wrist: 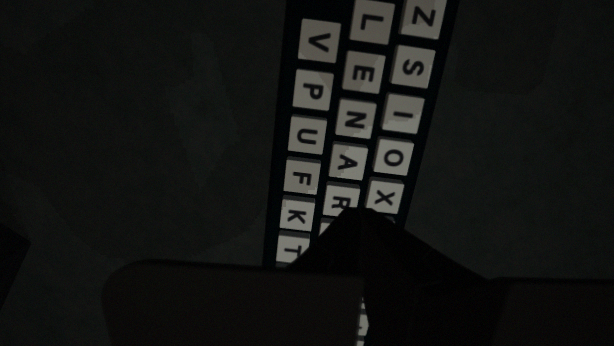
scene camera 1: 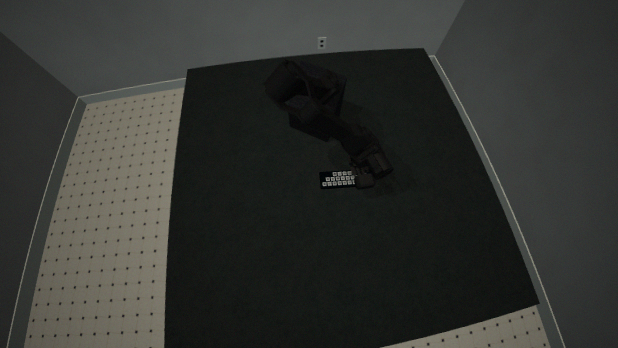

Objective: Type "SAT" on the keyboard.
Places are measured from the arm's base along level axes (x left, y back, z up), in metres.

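Pixels of known places: gripper, fingertip midpoint: (wrist: 356, 221) (scene camera 1: 353, 172); arm's base, origin of the base link: (scene camera 1: 329, 85).
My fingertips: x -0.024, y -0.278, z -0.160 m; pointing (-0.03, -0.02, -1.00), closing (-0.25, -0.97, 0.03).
Note:
Ahead of a thing's pixels: the offset from my fingertips to its top centre. "pt": to the spot under its first point. Level surfaces: height alone.
A black keyboard {pt dx -0.096, dy +0.049, dz -0.050 m} (scene camera 1: 323, 176) (wrist: 274, 210) with white letter keys lies on the dark surface, its right end hidden by the gripper in the scene view. In the wrist view the S key {dx +0.037, dy -0.034, dz -0.045 m} (wrist: 413, 67) is at the upper right, the A key {dx +0.003, dy -0.002, dz -0.045 m} (wrist: 348, 162) is near the middle, and the T key {dx -0.035, dy +0.032, dz -0.045 m} (wrist: 291, 249) is at the lower left, partly covered by the gripper. My gripper (wrist: 356, 221) is shut and empty. Its tip shows over the keyboard, beside the R key {dx -0.015, dy +0.005, dz -0.045 m} (wrist: 341, 201) and the X key {dx -0.017, dy -0.015, dz -0.045 m} (wrist: 385, 197). Its height above the keys is hard to tell.
The arm (scene camera 1: 345, 132) reaches across the dark mat {dz -0.063 m} (scene camera 1: 250, 240) from its base at the back. Pale dotted floor (scene camera 1: 110, 200) lies to the left. Grey walls stand at the back and sides, with an outlet (scene camera 1: 322, 43) on the back wall. The picture is dim.

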